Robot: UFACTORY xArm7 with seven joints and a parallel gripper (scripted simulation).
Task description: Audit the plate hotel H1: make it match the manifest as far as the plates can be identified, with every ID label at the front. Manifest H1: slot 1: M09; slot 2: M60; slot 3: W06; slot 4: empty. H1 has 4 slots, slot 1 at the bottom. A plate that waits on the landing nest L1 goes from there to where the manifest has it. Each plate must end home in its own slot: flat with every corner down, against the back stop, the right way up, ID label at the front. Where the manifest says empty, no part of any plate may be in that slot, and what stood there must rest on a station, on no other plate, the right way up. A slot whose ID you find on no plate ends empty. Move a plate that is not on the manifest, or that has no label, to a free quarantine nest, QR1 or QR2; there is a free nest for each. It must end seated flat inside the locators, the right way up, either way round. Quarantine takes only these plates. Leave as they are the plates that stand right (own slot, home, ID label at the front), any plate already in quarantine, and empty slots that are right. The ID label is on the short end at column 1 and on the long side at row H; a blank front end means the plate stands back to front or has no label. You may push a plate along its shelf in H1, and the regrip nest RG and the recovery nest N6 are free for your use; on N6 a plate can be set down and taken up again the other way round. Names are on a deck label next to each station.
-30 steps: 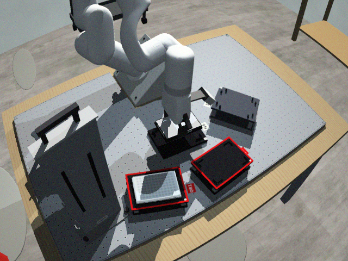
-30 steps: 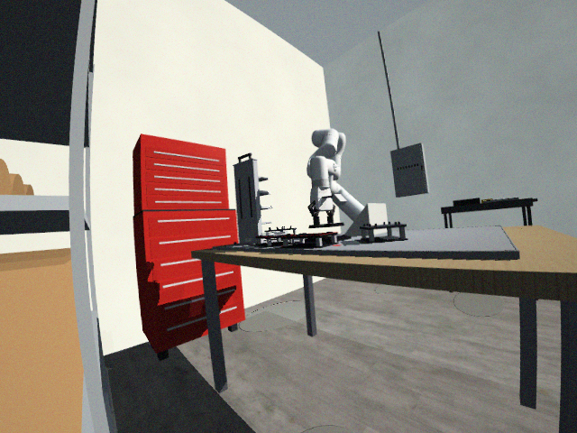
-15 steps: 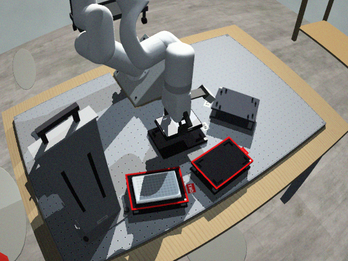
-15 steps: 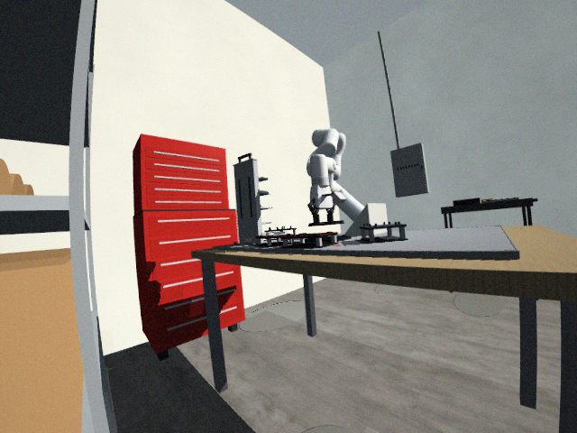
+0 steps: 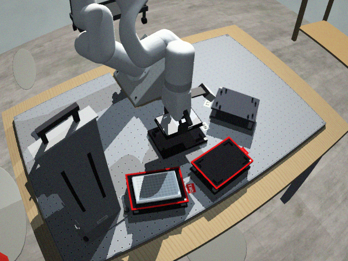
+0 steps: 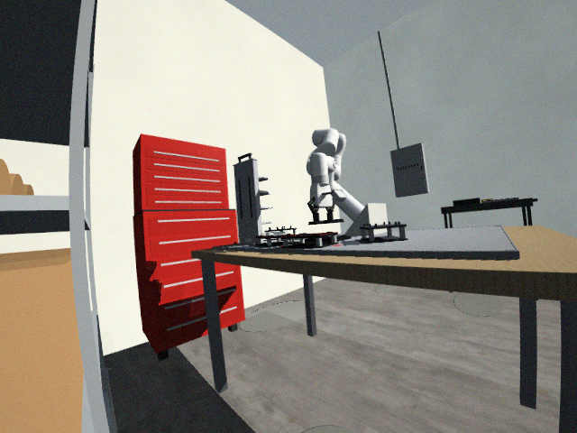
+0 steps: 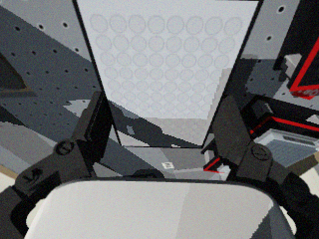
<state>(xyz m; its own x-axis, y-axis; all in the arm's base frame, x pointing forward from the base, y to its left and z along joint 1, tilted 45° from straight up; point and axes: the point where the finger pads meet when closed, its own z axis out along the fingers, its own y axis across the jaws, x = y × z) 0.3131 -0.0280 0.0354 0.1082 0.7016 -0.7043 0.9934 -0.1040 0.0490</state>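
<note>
The black nest N6 is 1 cm to the left of my hand and 8 cm below it. Also, from my hand: deck label 7 cm behind, 19 cm to the left, 9 cm below; white well plate 15 cm ahead, 16 cm to the right, 4 cm below; dark-framed plate 1 cm to the left, 1 cm below.
</note>
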